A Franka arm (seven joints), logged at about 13 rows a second.
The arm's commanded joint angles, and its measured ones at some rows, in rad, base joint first. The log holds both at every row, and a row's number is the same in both.
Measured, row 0:
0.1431, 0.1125, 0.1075, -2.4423, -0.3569, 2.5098, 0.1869
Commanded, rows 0 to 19:
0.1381, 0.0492, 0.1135, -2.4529, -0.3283, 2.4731, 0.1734
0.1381, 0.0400, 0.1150, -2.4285, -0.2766, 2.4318, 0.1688
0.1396, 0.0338, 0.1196, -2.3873, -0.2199, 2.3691, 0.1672
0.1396, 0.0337, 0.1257, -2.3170, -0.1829, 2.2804, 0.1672
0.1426, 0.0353, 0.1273, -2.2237, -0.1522, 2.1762, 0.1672
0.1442, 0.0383, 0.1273, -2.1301, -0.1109, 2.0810, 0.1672
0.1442, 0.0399, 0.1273, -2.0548, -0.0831, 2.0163, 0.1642
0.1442, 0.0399, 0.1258, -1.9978, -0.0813, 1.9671, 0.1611
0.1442, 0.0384, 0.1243, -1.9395, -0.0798, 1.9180, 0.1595
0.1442, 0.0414, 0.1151, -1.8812, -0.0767, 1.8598, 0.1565
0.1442, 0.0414, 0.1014, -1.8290, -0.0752, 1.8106, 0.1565
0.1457, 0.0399, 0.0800, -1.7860, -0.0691, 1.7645, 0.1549
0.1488, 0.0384, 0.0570, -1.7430, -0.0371, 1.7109, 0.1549
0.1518, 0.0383, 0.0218, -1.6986, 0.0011, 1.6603, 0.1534
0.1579, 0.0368, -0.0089, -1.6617, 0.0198, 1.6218, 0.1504
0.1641, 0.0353, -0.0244, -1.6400, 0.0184, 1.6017, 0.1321
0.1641, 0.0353, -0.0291, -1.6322, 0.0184, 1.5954, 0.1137
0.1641, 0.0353, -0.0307, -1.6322, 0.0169, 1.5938, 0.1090
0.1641, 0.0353, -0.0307, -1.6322, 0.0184, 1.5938, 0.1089
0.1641, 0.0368, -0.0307, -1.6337, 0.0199, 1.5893, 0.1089
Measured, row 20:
0.1499, 0.0272, -0.0193, -1.6529, -0.0010, 1.6160, 0.1239
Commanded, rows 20 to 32:
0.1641, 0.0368, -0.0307, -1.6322, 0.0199, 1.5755, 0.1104
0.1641, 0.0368, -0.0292, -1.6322, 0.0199, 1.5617, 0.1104
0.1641, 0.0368, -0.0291, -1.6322, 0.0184, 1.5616, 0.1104
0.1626, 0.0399, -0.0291, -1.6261, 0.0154, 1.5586, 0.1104
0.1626, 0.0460, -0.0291, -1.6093, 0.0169, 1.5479, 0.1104
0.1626, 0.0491, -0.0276, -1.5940, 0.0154, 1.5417, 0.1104
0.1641, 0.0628, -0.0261, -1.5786, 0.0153, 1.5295, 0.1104
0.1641, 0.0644, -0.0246, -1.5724, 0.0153, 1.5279, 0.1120
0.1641, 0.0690, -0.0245, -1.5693, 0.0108, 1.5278, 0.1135
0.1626, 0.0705, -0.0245, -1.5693, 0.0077, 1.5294, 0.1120
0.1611, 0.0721, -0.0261, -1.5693, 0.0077, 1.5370, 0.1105
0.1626, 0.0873, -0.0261, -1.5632, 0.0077, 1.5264, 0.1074
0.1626, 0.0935, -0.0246, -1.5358, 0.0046, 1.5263, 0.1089
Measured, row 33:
0.1590, 0.0604, -0.0194, -1.6038, -0.0009, 1.5570, 0.1234
